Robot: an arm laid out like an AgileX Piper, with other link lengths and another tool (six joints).
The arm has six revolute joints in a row. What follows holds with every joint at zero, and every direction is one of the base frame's. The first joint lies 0.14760 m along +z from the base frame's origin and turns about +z. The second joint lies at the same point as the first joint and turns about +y. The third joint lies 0.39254 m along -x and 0.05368 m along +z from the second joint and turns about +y. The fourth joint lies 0.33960 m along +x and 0.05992 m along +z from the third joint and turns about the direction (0.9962, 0, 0.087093). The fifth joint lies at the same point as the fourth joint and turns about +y. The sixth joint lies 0.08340 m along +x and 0.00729 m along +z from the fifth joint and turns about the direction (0.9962, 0, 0.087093). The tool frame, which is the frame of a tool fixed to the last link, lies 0.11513 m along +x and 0.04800 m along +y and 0.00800 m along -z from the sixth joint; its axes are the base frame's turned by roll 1.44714, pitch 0.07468 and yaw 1.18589 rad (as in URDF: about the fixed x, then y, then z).
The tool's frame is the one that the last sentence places.
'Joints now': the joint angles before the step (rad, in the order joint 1, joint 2, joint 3, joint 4, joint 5, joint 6). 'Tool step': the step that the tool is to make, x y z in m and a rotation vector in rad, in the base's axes. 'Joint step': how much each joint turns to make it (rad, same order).
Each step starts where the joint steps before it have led.
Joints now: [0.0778 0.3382 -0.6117 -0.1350 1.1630 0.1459]
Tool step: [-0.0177 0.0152 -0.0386 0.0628 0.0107 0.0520]
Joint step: [0.0000 -0.0981 0.1127 0.0889 -0.0112 -0.0283]
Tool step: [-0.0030 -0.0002 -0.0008 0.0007 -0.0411 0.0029]
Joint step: [-0.0004 -0.0379 0.0123 0.0003 -0.0156 -0.0036]
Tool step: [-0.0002 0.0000 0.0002 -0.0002 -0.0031 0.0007]
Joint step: [0.0002 -0.0023 0.0002 0.0000 -0.0010 -0.0006]
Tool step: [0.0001 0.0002 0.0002 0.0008 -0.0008 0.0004]
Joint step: [-0.0004 0.0001 -0.0002 0.0012 -0.0008 -0.0005]
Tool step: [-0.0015 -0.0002 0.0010 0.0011 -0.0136 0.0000]
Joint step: [0.0013 -0.0124 0.0001 -0.0011 -0.0013 0.0014]
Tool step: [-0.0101 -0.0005 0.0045 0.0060 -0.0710 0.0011]
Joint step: [-0.0009 -0.0716 0.0001 0.0020 0.0002 -0.0018]
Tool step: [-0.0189 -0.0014 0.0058 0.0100 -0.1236 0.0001]
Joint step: [0.0000 -0.1272 -0.0001 0.0004 0.0034 -0.0001]
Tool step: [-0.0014 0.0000 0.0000 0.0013 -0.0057 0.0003]
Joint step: [0.0003 -0.0078 0.0000 0.0005 0.0020 0.0004]
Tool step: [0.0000 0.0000 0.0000 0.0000 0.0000 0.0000]
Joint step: [0.0000 0.0000 0.0000 0.0000 0.0000 0.0000]
